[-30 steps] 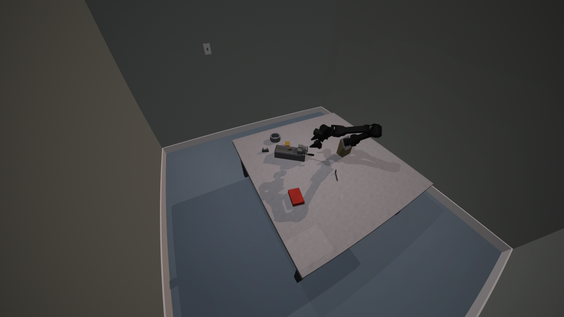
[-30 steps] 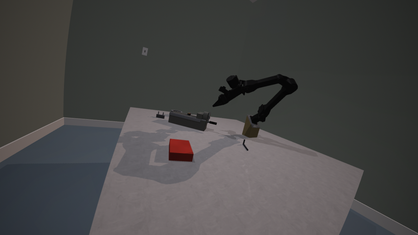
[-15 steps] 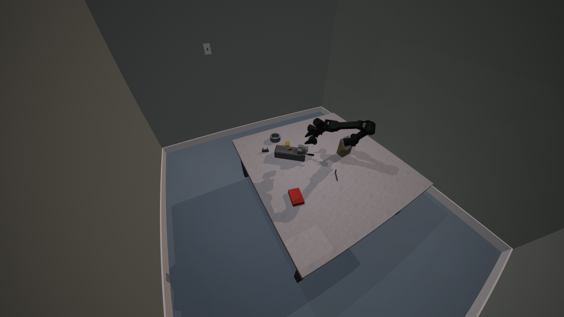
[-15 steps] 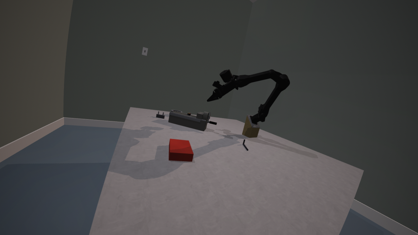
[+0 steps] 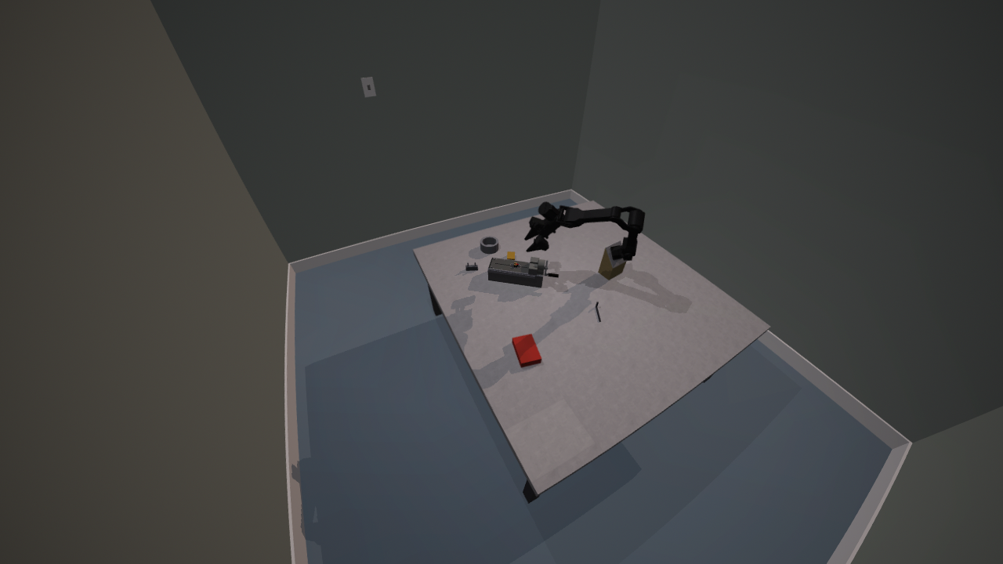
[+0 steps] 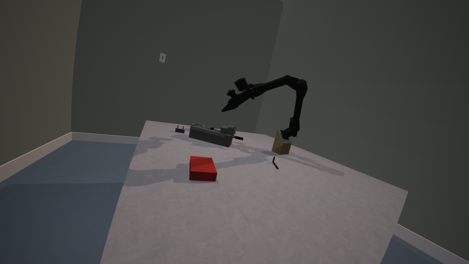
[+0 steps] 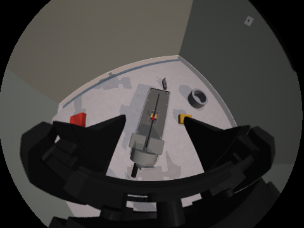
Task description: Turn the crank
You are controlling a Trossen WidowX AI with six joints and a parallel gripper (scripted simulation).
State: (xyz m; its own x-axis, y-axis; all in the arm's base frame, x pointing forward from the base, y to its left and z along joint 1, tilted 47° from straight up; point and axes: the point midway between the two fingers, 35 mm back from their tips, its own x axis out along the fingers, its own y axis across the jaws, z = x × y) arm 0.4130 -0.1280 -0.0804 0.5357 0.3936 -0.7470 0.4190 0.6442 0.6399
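The red pointer is 120 mm below my gripper tip, 30 mm ahead of it and 20 mm to the right of it. Round my gripper tip: dark clip 200 mm ahead, 180 mm below, 170 mm to the right; then black crank handle 130 mm below, 100 mm to the left, 100 mm behind; then yellow block 190 mm below, 160 mm to the right, 10 mm behind.
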